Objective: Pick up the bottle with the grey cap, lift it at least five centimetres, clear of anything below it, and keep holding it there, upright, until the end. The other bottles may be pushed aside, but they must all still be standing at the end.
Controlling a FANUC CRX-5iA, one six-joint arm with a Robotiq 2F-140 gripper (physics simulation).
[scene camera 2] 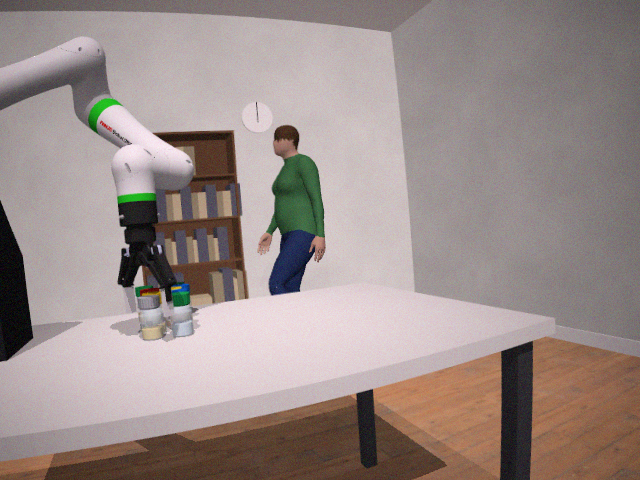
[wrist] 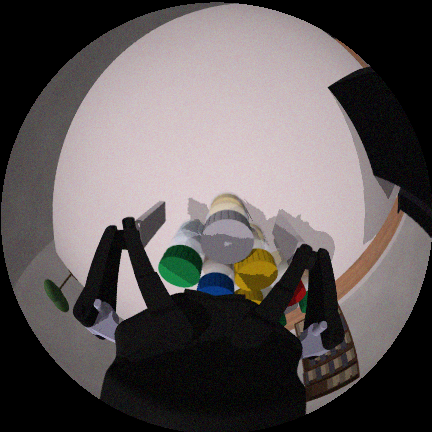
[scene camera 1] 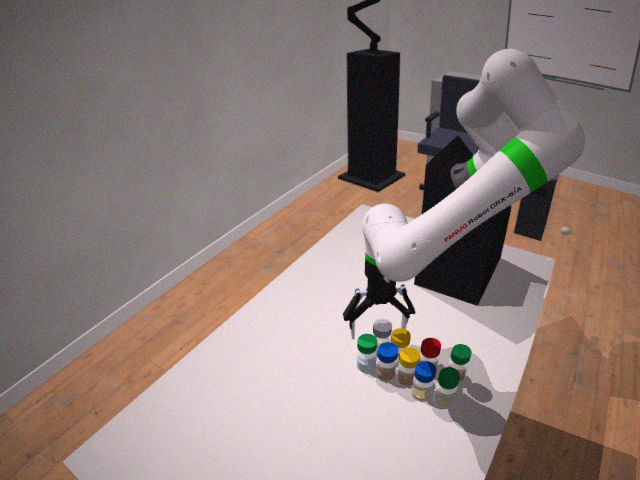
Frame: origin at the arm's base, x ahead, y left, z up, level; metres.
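Seen in the pictures: gripper, fingertip midpoint: [scene camera 2: 149,314] [wrist: 219,217] [scene camera 1: 378,333].
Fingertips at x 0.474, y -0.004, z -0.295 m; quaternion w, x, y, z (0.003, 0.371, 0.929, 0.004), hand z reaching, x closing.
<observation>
A point is followed by its place in that frame.
The bottle with the grey cap [scene camera 1: 382,326] {x 0.478, y 0.011, z -0.254 m} [scene camera 2: 148,301] {x 0.478, y -0.018, z -0.262 m} [wrist: 227,241] {x 0.472, y 0.007, z -0.254 m} stands upright at one end of the bottle group; its lower part is partly hidden in scene camera 1. My gripper [scene camera 1: 378,331] {x 0.474, y -0.004, z -0.295 m} [scene camera 2: 148,298] [wrist: 219,217] {x 0.474, y -0.004, z -0.295 m} is wide open and empty, pointing down, with its fingertips at about cap height on either side of the grey-capped bottle. In the wrist view a green-capped bottle [wrist: 180,266] {x 0.537, y 0.005, z -0.254 m} [scene camera 1: 367,345] {x 0.563, y 0.023, z -0.254 m} and a yellow-capped bottle [wrist: 256,269] {x 0.468, y 0.060, z -0.254 m} [scene camera 1: 400,337] {x 0.483, y 0.075, z -0.254 m} also show between the finger lines, close beside the grey cap. A blue-capped bottle [scene camera 1: 387,353] {x 0.554, y 0.082, z -0.254 m} [wrist: 215,283] {x 0.524, y 0.054, z -0.258 m} stands near them.
More upright bottles stand in the group on the white table [scene camera 1: 232,382] {x 0.841, y -0.234, z -0.359 m} [scene camera 2: 361,335] {x 0.937, y -0.207, z -0.359 m}: a second yellow cap [scene camera 1: 409,357] {x 0.531, y 0.136, z -0.254 m}, a red cap [scene camera 1: 430,347] {x 0.466, y 0.162, z -0.254 m}, another blue cap [scene camera 1: 425,371] {x 0.547, y 0.195, z -0.254 m} and two green caps [scene camera 1: 460,353] {x 0.437, y 0.239, z -0.254 m} [scene camera 1: 448,378] {x 0.532, y 0.255, z -0.254 m}. The black robot pedestal [scene camera 1: 460,258] {x 0.122, y 0.066, z -0.194 m} stands behind. A person [scene camera 2: 297,196] is in the background.
</observation>
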